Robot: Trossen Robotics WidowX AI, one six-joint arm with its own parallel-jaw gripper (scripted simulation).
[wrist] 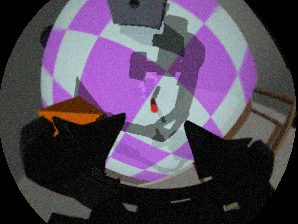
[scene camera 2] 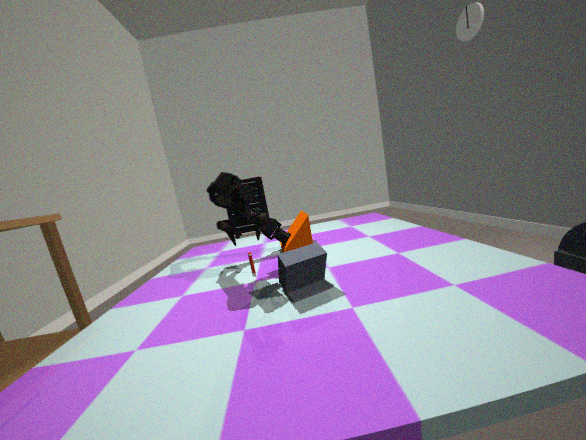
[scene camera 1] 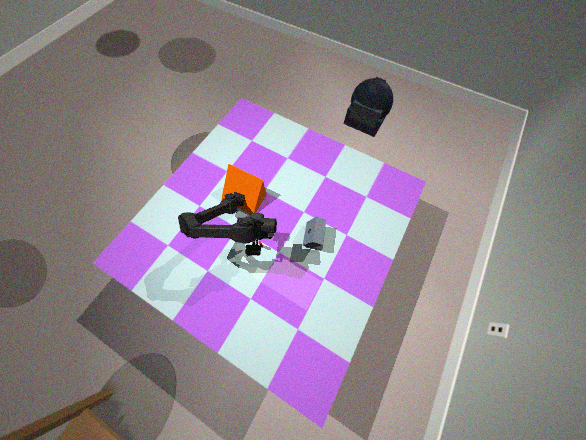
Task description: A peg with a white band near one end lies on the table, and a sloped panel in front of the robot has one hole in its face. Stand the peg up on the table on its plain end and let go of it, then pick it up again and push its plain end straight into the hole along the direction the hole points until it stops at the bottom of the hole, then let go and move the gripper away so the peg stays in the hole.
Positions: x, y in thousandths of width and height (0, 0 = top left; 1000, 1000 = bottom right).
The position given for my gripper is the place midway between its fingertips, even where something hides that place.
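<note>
My gripper (scene camera 2: 422, 553) is open, and it holds nothing. In the wrist view I see that same gripper (wrist: 522, 533) too.
</note>
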